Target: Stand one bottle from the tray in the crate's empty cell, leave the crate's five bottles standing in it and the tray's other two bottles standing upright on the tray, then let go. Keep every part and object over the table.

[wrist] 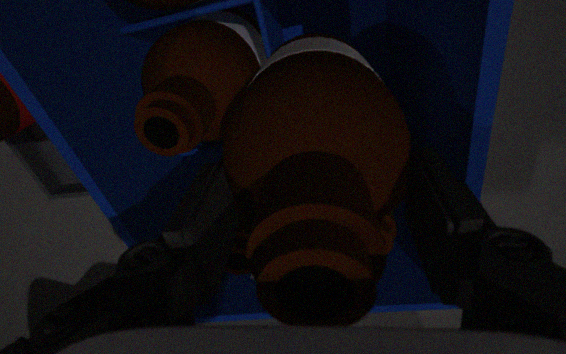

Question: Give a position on a brown bottle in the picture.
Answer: At 316, 152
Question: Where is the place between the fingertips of my gripper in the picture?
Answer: At 315, 187
